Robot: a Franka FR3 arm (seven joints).
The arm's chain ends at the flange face. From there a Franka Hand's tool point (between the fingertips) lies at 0.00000 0.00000 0.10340 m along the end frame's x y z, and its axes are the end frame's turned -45 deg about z.
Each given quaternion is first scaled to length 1.
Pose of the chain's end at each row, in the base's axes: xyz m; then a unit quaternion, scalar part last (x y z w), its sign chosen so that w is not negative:
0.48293 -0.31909 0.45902 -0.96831 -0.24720 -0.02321 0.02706
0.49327 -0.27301 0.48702 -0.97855 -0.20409 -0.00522 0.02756
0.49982 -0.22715 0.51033 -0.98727 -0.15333 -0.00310 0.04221
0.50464 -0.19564 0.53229 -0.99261 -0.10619 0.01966 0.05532
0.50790 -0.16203 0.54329 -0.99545 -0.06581 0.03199 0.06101
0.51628 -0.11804 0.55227 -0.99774 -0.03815 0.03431 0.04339
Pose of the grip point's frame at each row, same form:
0.48619 -0.31248 0.35588 -0.80000 -0.59894 -0.03180 0.01612
0.49316 -0.26721 0.38378 -0.82596 -0.56303 -0.01537 0.02346
0.49911 -0.21843 0.40730 -0.85344 -0.51947 -0.01902 0.03781
0.49939 -0.18472 0.42960 -0.87642 -0.47796 -0.00301 0.05863
0.50048 -0.14991 0.44087 -0.89449 -0.44174 0.00621 0.06861
0.50886 -0.10936 0.44950 -0.90719 -0.41706 0.01509 0.05322

